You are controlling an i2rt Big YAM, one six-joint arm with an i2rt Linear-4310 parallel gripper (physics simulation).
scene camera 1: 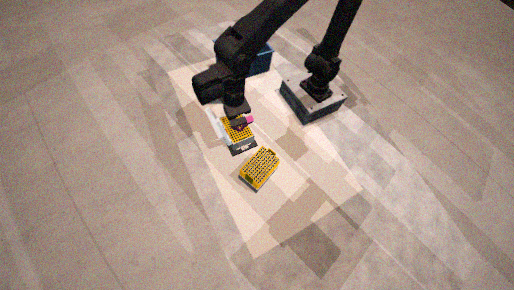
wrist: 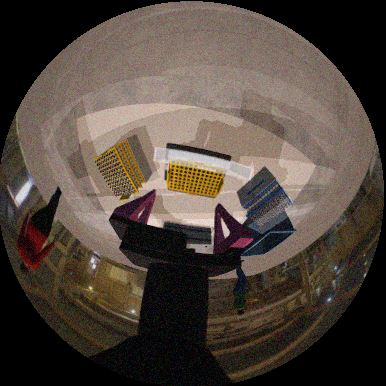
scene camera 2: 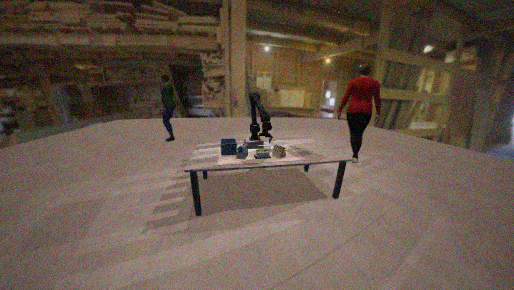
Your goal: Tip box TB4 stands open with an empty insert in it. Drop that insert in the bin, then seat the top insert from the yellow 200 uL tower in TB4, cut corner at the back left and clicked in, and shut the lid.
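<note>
Tip box TB4 [scene camera 1: 243,145] [scene camera 2: 262,155] stands open, its pale clear lid [scene camera 1: 215,123] [wrist: 196,156] swung back. A yellow insert with empty holes [scene camera 1: 243,135] [wrist: 195,179] sits in it. The yellow tower [scene camera 1: 259,167] [scene camera 2: 279,151] [wrist: 118,170] stands beside TB4, turned at an angle, with stacked yellow inserts. My gripper [scene camera 1: 241,128] [wrist: 186,199] is open and empty, above the base side of TB4's insert; in scene camera 1 it covers part of that insert. The blue bin [scene camera 1: 261,62] [scene camera 2: 228,146] [wrist: 270,243] is partly hidden by the arm in scene camera 1.
A blue tower [scene camera 2: 242,151] [wrist: 266,201] stands between TB4 and the bin; the arm hides it in scene camera 1. The arm's base [scene camera 1: 305,112] [wrist: 187,233] stands behind TB4. Two people, one in red [scene camera 2: 361,100] and one in green [scene camera 2: 168,95], are beyond the table.
</note>
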